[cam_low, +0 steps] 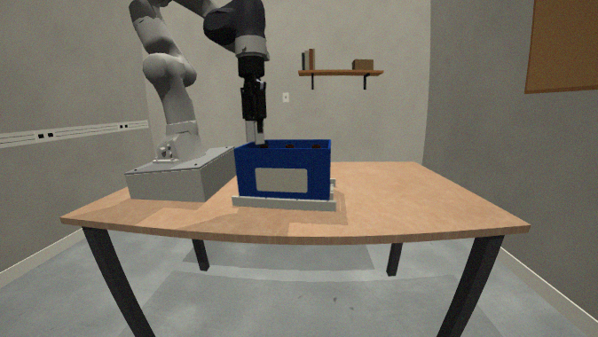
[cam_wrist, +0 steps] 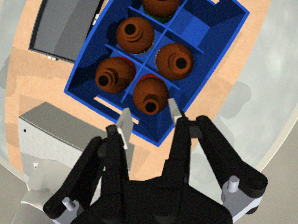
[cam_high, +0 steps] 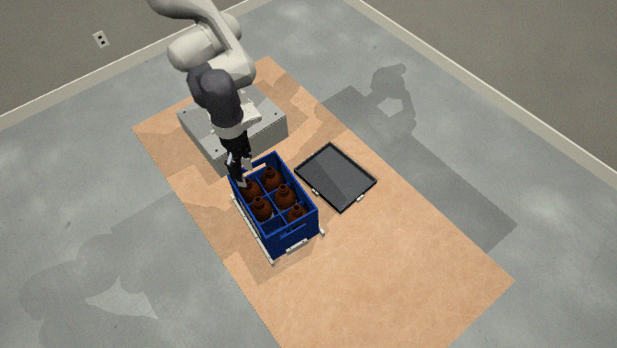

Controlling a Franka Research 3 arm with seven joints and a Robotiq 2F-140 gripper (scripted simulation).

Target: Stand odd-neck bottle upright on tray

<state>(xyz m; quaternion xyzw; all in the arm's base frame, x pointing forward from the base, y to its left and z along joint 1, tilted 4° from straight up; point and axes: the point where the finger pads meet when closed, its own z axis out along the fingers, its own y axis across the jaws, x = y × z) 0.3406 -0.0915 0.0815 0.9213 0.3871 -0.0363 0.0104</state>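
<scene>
My gripper is now 13 cm above the bottle. Also, from my hand: blue crate: 13 cm below, 9 cm ahead, 5 cm to the left; then dark grey tray: 31 cm to the left, 20 cm below, 6 cm ahead.
</scene>
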